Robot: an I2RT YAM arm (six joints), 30 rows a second.
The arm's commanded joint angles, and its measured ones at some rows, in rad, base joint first. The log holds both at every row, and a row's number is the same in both.
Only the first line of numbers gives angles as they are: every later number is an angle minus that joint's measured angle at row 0.
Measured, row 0: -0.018 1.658 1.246 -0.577 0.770 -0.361
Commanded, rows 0 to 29: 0.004 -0.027 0.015 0.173 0.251 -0.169; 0.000 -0.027 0.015 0.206 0.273 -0.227; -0.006 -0.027 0.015 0.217 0.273 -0.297; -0.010 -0.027 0.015 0.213 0.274 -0.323; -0.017 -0.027 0.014 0.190 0.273 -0.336; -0.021 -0.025 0.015 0.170 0.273 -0.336; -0.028 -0.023 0.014 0.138 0.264 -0.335; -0.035 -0.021 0.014 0.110 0.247 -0.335; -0.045 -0.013 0.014 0.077 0.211 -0.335; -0.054 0.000 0.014 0.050 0.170 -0.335; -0.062 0.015 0.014 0.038 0.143 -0.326; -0.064 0.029 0.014 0.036 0.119 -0.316; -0.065 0.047 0.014 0.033 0.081 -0.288; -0.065 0.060 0.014 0.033 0.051 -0.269; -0.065 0.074 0.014 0.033 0.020 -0.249; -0.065 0.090 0.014 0.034 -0.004 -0.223; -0.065 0.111 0.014 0.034 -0.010 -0.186; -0.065 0.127 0.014 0.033 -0.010 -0.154; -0.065 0.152 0.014 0.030 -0.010 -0.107; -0.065 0.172 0.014 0.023 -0.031 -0.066; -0.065 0.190 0.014 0.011 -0.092 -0.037; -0.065 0.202 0.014 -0.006 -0.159 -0.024; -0.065 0.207 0.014 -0.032 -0.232 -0.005; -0.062 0.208 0.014 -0.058 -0.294 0.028; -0.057 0.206 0.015 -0.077 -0.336 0.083; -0.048 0.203 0.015 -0.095 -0.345 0.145; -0.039 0.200 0.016 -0.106 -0.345 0.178; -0.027 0.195 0.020 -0.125 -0.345 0.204; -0.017 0.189 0.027 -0.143 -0.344 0.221; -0.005 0.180 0.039 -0.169 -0.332 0.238
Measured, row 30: -0.040 0.206 0.004 -0.132 -0.290 0.105
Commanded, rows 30 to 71: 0.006 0.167 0.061 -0.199 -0.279 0.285; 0.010 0.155 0.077 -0.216 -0.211 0.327; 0.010 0.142 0.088 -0.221 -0.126 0.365; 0.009 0.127 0.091 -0.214 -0.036 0.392; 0.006 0.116 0.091 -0.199 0.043 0.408; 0.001 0.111 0.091 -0.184 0.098 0.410; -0.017 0.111 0.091 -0.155 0.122 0.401; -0.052 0.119 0.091 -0.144 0.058 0.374; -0.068 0.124 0.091 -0.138 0.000 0.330; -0.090 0.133 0.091 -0.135 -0.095 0.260; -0.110 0.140 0.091 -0.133 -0.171 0.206; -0.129 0.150 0.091 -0.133 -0.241 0.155; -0.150 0.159 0.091 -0.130 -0.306 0.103; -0.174 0.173 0.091 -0.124 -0.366 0.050; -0.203 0.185 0.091 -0.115 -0.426 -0.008; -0.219 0.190 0.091 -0.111 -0.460 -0.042; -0.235 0.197 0.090 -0.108 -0.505 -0.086; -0.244 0.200 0.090 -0.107 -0.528 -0.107; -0.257 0.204 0.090 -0.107 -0.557 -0.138; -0.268 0.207 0.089 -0.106 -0.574 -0.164; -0.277 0.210 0.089 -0.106 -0.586 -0.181; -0.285 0.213 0.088 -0.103 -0.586 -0.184; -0.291 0.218 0.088 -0.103 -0.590 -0.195; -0.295 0.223 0.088 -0.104 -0.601 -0.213; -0.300 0.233 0.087 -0.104 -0.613 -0.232; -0.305 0.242 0.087 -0.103 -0.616 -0.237; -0.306 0.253 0.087 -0.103 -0.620 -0.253; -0.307 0.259 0.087 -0.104 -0.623 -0.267; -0.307 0.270 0.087 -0.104 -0.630 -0.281; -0.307 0.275 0.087 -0.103 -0.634 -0.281; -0.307 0.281 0.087 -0.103 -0.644 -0.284; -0.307 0.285 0.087 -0.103 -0.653 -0.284; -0.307 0.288 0.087 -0.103 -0.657 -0.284; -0.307 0.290 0.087 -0.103 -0.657 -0.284; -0.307 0.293 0.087 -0.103 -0.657 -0.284; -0.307 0.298 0.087 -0.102 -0.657 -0.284; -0.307 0.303 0.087 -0.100 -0.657 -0.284; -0.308 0.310 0.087 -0.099 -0.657 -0.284; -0.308 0.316 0.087 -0.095 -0.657 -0.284; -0.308 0.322 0.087 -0.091 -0.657 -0.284; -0.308 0.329 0.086 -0.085 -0.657 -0.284; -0.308 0.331 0.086 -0.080 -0.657 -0.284
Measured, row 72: -0.304 0.302 0.078 -0.093 -0.639 -0.271
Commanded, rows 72 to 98: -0.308 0.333 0.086 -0.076 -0.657 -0.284; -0.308 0.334 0.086 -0.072 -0.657 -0.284; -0.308 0.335 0.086 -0.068 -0.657 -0.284; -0.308 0.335 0.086 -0.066 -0.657 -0.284; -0.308 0.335 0.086 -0.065 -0.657 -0.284; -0.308 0.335 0.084 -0.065 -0.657 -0.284; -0.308 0.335 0.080 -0.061 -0.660 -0.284; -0.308 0.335 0.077 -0.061 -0.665 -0.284; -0.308 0.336 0.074 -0.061 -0.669 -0.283; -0.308 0.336 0.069 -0.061 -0.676 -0.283; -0.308 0.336 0.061 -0.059 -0.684 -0.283; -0.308 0.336 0.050 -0.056 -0.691 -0.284; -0.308 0.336 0.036 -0.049 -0.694 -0.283; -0.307 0.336 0.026 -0.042 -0.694 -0.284; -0.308 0.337 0.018 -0.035 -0.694 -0.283; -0.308 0.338 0.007 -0.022 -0.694 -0.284; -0.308 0.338 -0.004 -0.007 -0.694 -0.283; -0.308 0.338 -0.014 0.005 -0.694 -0.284; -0.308 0.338 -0.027 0.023 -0.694 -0.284; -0.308 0.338 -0.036 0.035 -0.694 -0.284; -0.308 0.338 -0.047 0.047 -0.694 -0.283; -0.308 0.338 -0.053 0.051 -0.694 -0.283; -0.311 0.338 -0.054 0.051 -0.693 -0.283; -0.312 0.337 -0.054 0.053 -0.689 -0.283; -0.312 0.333 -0.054 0.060 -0.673 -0.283; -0.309 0.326 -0.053 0.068 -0.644 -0.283; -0.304 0.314 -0.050 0.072 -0.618 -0.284
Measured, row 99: -0.305 0.305 -0.015 0.063 -0.665 -0.277
